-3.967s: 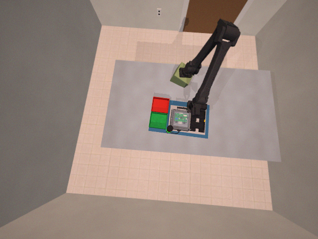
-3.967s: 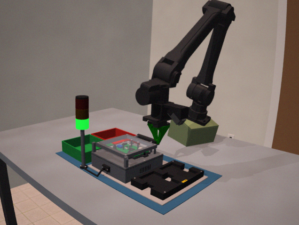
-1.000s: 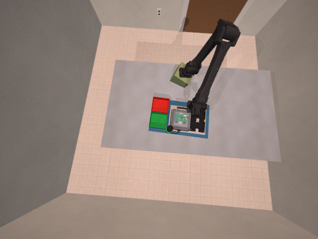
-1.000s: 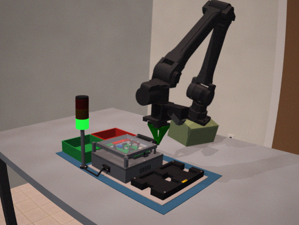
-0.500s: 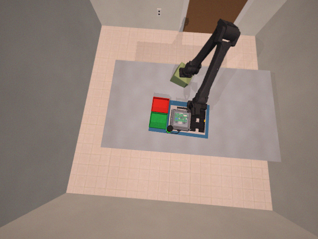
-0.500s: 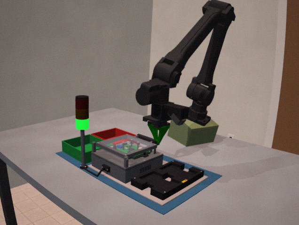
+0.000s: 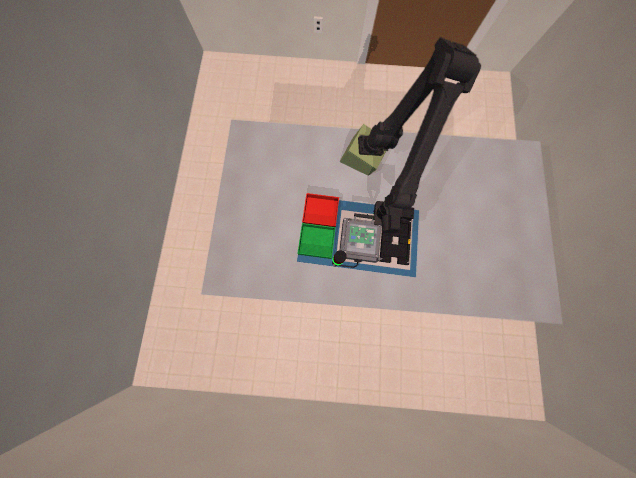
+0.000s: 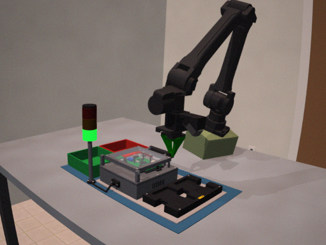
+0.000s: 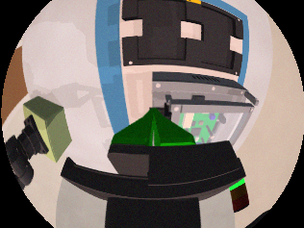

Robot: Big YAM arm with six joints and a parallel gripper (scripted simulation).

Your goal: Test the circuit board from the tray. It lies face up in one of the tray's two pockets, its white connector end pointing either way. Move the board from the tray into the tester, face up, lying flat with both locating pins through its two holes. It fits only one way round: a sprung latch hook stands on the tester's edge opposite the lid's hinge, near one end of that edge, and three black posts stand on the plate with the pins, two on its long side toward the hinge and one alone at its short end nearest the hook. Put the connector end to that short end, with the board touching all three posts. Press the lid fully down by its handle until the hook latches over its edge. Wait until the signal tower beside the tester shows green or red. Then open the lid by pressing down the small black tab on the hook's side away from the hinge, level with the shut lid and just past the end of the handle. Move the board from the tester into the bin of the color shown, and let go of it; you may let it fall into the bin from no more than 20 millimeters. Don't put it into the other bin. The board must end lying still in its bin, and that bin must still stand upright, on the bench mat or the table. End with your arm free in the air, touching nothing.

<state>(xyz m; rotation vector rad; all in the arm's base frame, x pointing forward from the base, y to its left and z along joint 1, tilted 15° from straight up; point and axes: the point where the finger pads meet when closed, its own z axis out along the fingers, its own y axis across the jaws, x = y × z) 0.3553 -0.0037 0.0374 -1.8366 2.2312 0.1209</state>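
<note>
My hand is 1 cm short of the latch hook and 1 cm above it. The rest, counted from my hand: tester plate 7 cm ahead, 7 cm to the right, 3 cm below; then red bin 8 cm behind, 25 cm to the right, 8 cm below; then clear lid 6 cm ahead, 7 cm to the right, 1 cm below.
</note>
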